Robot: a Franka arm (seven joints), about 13 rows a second.
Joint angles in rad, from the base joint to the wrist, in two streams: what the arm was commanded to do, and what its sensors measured. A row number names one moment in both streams.
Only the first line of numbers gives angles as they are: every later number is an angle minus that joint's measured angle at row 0.
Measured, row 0: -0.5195 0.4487 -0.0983 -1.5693 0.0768 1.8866 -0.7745
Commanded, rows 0 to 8: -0.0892 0.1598 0.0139 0.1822 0.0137 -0.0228 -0.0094; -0.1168 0.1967 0.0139 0.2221 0.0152 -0.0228 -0.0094; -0.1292 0.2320 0.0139 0.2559 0.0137 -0.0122 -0.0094; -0.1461 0.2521 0.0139 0.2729 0.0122 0.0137 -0.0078; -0.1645 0.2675 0.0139 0.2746 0.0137 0.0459 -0.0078; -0.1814 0.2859 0.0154 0.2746 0.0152 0.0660 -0.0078; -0.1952 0.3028 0.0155 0.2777 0.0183 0.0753 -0.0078; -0.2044 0.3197 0.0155 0.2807 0.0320 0.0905 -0.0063; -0.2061 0.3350 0.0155 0.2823 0.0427 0.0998 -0.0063
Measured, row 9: -0.1857 0.2938 0.0010 0.2391 0.0153 0.0923 -0.0005
